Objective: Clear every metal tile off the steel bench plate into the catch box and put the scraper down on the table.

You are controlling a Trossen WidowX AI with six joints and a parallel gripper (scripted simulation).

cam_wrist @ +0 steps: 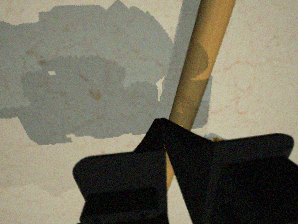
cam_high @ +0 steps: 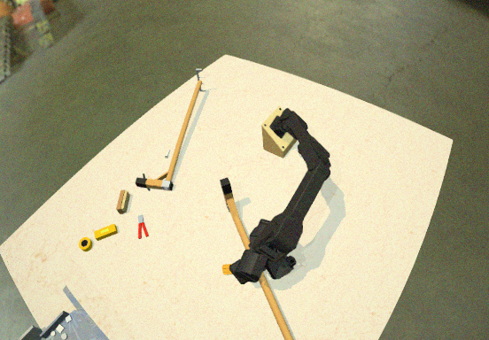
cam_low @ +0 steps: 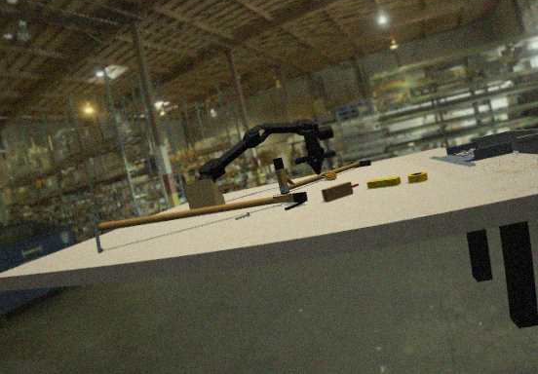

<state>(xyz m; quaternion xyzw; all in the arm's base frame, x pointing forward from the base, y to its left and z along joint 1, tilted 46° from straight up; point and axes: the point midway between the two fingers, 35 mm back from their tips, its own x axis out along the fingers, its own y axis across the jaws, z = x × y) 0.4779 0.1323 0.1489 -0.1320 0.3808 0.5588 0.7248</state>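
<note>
My gripper tip is 40 mm short of the screwdriver, 80 mm to the left of it and 10 mm above it. The rest, counted from my gripper tip: yellow tape roll 260 mm ahead, 580 mm to the right, 10 mm below; then yellow level 170 mm ahead, 550 mm to the right, 10 mm below; then wooden block 40 mm ahead, 570 mm to the right, 10 mm below.
</note>
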